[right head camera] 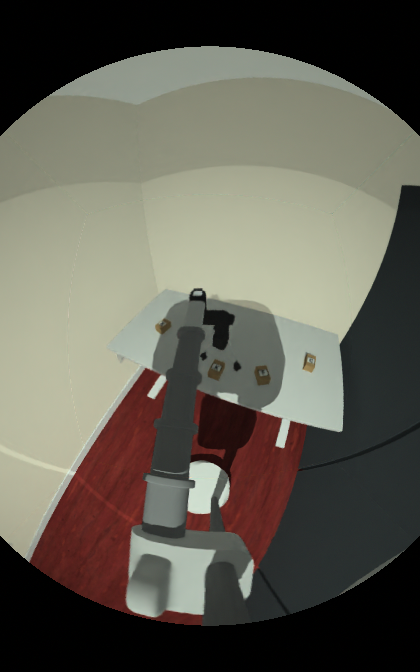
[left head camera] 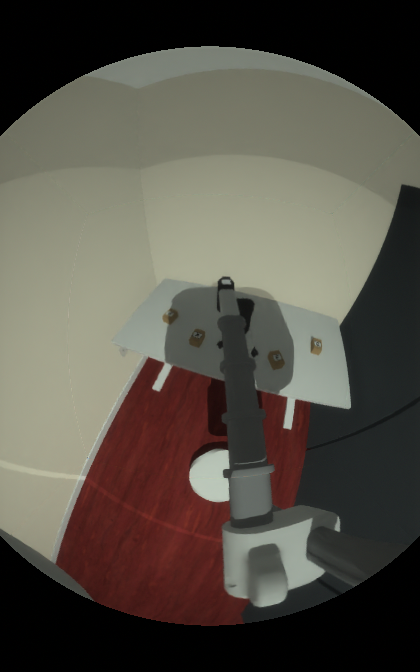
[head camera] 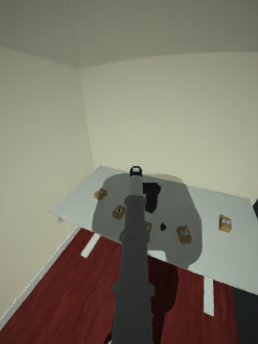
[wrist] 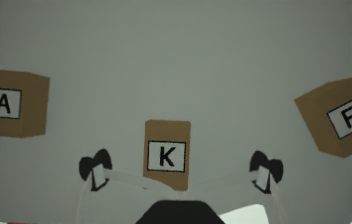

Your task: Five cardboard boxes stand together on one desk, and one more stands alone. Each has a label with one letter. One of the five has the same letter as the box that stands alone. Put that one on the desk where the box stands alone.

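Places are measured from the robot's base along level axes (x back, y left, z down), in millimetres.
Where they show: gripper, fingertip midpoint: (head camera: 148, 224) (wrist: 180, 163).
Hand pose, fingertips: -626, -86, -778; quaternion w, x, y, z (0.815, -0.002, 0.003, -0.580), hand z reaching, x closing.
Note:
After its pixels a point has its place, as x, y, z.
Five cardboard boxes stand on a grey-white desk (head camera: 75, 205) @(-839, 489, -692) (left head camera: 320, 385) (right head camera: 320, 412). The K box (head camera: 148, 228) @(-625, -88, -742) (right head camera: 216, 370) (wrist: 167, 132) @(-661, -81, -742) is near the front edge, in the middle. The A box (head camera: 119, 212) @(-750, 114, -738) (left head camera: 197, 338) (wrist: 36, 105) @(-757, 91, -718) is to its left, and the F box (head camera: 184, 236) @(-574, -305, -744) (left head camera: 276, 361) (right head camera: 262, 376) (wrist: 312, 117) @(-613, -283, -717) to its right. The far-left box (head camera: 101, 194) @(-930, 285, -740) (left head camera: 170, 316) and far-right box (head camera: 225, 224) @(-663, -607, -744) (left head camera: 316, 346) (right head camera: 310, 363) have labels too small to read surely. My gripper (right head camera: 220, 361) (wrist: 180, 163) @(-626, -86, -778) is open and empty above the K box. The box that stands alone does not show.
My telescoping arm (head camera: 134, 270) @(-219, 0, -1188) (left head camera: 242, 400) (right head camera: 180, 405) reaches over the desk and hides part of it. A wall (head camera: 170, 120) @(-1279, -277, -1261) stands behind, another at left. A round white disc (left head camera: 209, 475) (right head camera: 204, 487) is on the red floor. A large dark surface (left head camera: 370, 480) (right head camera: 365, 505) lies right.

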